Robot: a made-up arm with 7 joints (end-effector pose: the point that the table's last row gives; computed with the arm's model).
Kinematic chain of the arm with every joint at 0, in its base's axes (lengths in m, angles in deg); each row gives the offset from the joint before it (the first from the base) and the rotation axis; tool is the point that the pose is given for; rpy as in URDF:
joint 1: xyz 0 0 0.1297 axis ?
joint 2: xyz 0 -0.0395 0.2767 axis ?
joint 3: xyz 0 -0.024 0.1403 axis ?
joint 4: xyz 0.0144 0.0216 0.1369 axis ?
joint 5: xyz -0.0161 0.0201 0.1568 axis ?
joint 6: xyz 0 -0.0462 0.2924 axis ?
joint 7: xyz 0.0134 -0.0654 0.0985 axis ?
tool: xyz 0 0 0 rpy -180 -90 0
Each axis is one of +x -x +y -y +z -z.
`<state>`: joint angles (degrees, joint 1 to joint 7).
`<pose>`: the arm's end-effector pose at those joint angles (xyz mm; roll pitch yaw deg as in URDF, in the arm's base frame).
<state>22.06 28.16 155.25 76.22 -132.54 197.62 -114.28</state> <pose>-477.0 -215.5 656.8 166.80 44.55 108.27</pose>
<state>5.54 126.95 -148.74 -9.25 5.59 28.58 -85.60</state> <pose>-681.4 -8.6 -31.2 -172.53 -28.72 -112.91</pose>
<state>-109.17 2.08 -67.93 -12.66 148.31 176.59 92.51</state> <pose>-40.8 -83.5 1043.4 75.99 -11.10 -117.59</pose>
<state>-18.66 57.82 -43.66 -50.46 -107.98 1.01 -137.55</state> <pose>-477.1 499.6 427.2 156.60 -28.68 -90.35</pose>
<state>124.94 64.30 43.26 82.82 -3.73 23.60 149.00</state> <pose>-122.4 -284.1 979.8 -89.96 19.29 52.84</pose>
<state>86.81 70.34 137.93 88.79 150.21 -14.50 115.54</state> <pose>-216.2 -428.4 13.6 79.82 21.21 26.06</pose>
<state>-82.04 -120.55 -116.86 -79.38 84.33 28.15 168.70</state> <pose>422.2 -232.5 -23.4 159.46 1.73 -167.92</pose>
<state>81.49 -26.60 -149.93 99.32 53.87 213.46 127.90</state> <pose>215.3 -249.0 648.9 60.73 7.24 -123.65</pose>
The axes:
joint 1: +z
joint 2: -y
joint 3: +z
joint 4: +y
joint 5: +z
joint 6: -y
joint 7: +x

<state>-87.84 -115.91 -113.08 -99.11 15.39 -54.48 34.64</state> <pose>411.6 -183.8 139.4 100.23 12.42 -42.44</pose>
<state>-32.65 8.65 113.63 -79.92 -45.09 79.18 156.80</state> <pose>-167.2 -512.7 631.6 65.50 -25.55 7.43</pose>
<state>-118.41 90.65 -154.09 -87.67 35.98 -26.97 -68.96</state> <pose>343.0 268.2 855.9 106.88 -42.78 -175.80</pose>
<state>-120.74 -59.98 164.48 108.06 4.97 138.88 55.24</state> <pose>91.7 -76.5 843.9 -9.35 14.43 -71.30</pose>
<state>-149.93 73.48 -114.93 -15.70 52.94 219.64 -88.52</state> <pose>500.2 388.1 600.7 179.31 -50.66 -108.02</pose>
